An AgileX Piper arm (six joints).
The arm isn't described. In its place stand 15 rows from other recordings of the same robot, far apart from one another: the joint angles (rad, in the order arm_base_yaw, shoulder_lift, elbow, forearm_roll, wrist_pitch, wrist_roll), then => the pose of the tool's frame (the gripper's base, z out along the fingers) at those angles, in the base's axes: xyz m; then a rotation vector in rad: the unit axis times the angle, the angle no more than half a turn.
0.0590, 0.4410, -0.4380, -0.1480, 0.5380, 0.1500 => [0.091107 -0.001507 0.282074 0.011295 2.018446 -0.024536]
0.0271, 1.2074, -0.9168, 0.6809, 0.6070, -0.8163 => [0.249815 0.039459 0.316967 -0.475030 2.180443 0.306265]
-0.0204, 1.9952, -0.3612, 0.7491, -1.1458, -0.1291 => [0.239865 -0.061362 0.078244 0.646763 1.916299 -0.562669]
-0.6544, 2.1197, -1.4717, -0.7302, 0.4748, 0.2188 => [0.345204 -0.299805 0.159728 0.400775 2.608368 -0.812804]
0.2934, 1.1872, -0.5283, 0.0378, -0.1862, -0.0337 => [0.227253 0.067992 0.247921 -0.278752 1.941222 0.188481]
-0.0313, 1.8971, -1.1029, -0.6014, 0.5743, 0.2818 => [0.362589 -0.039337 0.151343 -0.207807 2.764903 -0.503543]
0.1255, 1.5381, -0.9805, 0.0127, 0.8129, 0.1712 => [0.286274 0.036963 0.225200 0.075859 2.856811 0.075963]
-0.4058, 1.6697, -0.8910, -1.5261, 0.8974, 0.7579 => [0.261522 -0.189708 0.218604 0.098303 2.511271 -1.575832]
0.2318, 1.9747, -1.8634, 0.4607, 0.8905, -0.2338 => [0.434049 0.134769 0.318710 -0.358499 2.412000 0.564116]
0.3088, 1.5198, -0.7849, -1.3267, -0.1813, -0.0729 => [0.291618 0.109740 0.222402 -1.718132 1.367555 -0.430319]
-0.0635, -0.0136, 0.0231, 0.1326, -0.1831, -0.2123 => [0.053073 -0.005570 0.222475 0.008468 1.312904 -0.139693]
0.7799, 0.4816, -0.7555, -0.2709, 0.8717, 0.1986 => [0.064948 0.038022 0.355095 -0.643743 1.960849 0.284658]
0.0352, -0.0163, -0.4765, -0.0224, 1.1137, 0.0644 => [-0.006897 -0.002073 0.266539 0.032390 2.104194 0.032725]
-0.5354, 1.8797, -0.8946, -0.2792, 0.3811, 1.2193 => [0.273317 -0.172975 0.111570 1.934026 2.054477 -0.050466]
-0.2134, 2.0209, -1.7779, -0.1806, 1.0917, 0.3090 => [0.424866 -0.106910 0.258297 0.646016 2.727448 -0.222087]
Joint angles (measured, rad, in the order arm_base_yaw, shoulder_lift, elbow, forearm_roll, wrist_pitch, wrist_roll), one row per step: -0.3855 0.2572 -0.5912 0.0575 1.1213 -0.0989; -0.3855 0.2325 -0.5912 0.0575 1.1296 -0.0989; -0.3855 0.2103 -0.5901 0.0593 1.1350 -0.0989; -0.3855 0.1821 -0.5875 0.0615 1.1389 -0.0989; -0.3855 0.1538 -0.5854 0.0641 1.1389 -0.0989; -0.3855 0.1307 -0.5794 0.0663 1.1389 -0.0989; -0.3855 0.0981 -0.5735 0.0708 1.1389 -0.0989; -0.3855 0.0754 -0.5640 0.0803 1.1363 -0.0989; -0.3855 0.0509 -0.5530 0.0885 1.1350 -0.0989; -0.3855 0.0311 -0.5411 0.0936 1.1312 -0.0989; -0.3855 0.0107 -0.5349 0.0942 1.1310 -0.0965; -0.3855 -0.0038 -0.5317 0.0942 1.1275 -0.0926; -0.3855 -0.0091 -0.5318 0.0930 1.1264 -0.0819; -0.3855 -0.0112 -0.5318 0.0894 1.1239 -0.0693; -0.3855 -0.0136 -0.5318 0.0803 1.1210 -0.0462; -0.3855 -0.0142 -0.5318 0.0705 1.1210 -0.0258; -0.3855 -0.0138 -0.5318 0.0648 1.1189 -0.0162; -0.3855 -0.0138 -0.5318 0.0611 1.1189 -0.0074; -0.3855 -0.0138 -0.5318 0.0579 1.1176 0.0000
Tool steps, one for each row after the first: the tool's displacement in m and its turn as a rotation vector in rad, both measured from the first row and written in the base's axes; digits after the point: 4 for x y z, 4 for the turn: -0.0044 0.0018 0.0000 -0.0064 -0.0151 0.0004; -0.0081 0.0035 -0.0003 -0.0109 -0.0302 0.0015; -0.0126 0.0055 -0.0008 -0.0173 -0.0511 0.0027; -0.0168 0.0075 -0.0011 -0.0251 -0.0762 0.0039; -0.0199 0.0089 -0.0027 -0.0297 -0.0928 0.0050; -0.0244 0.0111 -0.0042 -0.0362 -0.1190 0.0073; -0.0266 0.0129 -0.0067 -0.0344 -0.1367 0.0118; -0.0290 0.0145 -0.0096 -0.0334 -0.1531 0.0159; -0.0304 0.0156 -0.0127 -0.0336 -0.1656 0.0183; -0.0328 0.0166 -0.0146 -0.0367 -0.1797 0.0174; -0.0344 0.0172 -0.0153 -0.0392 -0.1944 0.0152; -0.0352 0.0174 -0.0153 -0.0341 -0.2027 0.0086; -0.0355 0.0172 -0.0151 -0.0286 -0.2090 -0.0004; -0.0360 0.0166 -0.0150 -0.0196 -0.2169 -0.0180; -0.0363 0.0159 -0.0150 -0.0116 -0.2197 -0.0343; -0.0363 0.0154 -0.0149 -0.0092 -0.2222 -0.0426; -0.0364 0.0151 -0.0149 -0.0053 -0.2234 -0.0494; -0.0365 0.0148 -0.0148 -0.0024 -0.2256 -0.0552
